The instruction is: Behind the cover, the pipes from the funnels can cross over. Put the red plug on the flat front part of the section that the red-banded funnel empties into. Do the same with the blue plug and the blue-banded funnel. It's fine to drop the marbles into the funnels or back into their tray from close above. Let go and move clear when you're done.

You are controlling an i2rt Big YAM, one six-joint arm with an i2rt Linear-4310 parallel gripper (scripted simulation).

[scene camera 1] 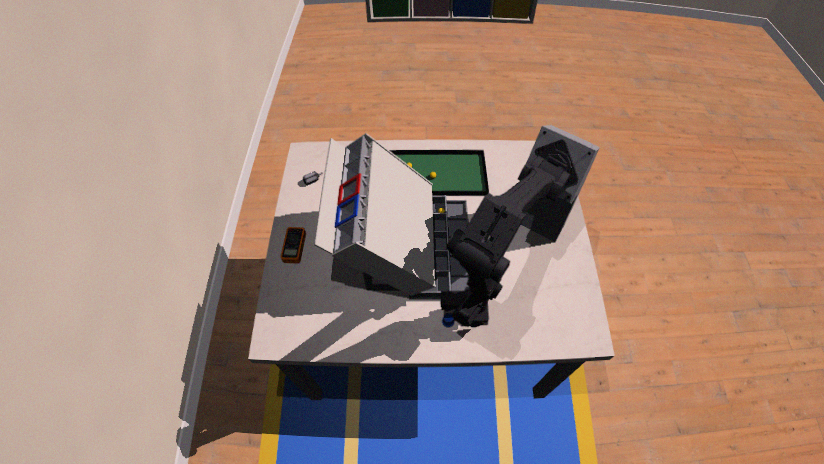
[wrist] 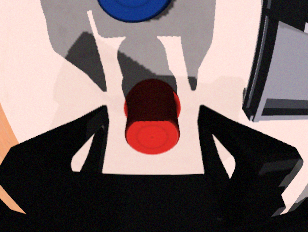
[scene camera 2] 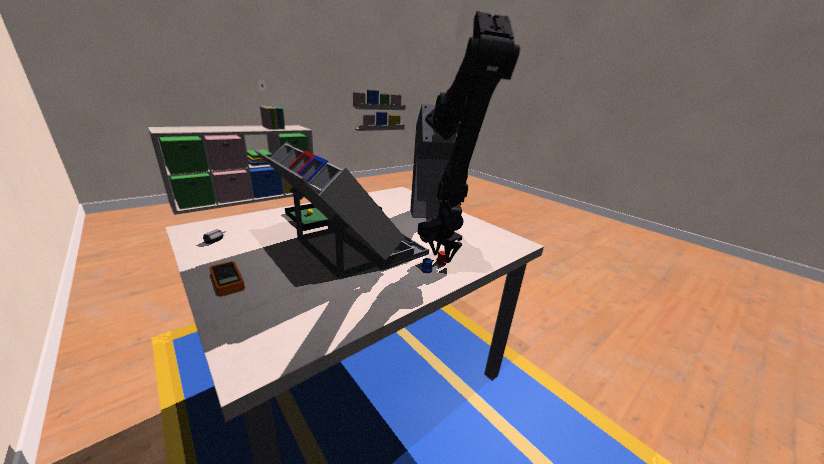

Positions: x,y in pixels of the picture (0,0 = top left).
Scene:
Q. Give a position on a green marble tray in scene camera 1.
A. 456,170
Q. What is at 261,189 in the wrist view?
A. My gripper.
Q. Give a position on a sloped cover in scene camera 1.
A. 399,215

